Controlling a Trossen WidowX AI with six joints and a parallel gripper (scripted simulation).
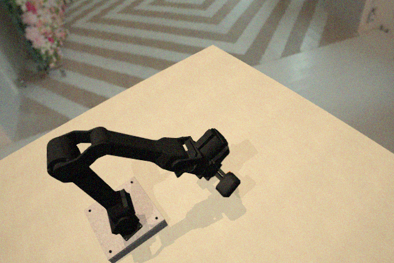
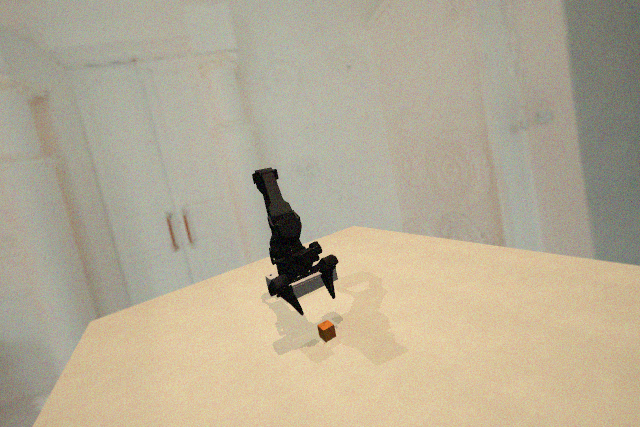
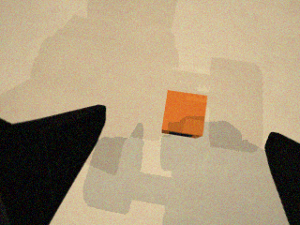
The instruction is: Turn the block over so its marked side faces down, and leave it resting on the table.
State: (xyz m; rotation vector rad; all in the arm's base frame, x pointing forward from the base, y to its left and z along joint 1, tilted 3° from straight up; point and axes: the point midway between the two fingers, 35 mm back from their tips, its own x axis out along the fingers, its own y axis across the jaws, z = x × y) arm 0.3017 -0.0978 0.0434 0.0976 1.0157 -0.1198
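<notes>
My gripper tip is now 6 cm above the block and 1 cm short of it.
</notes>
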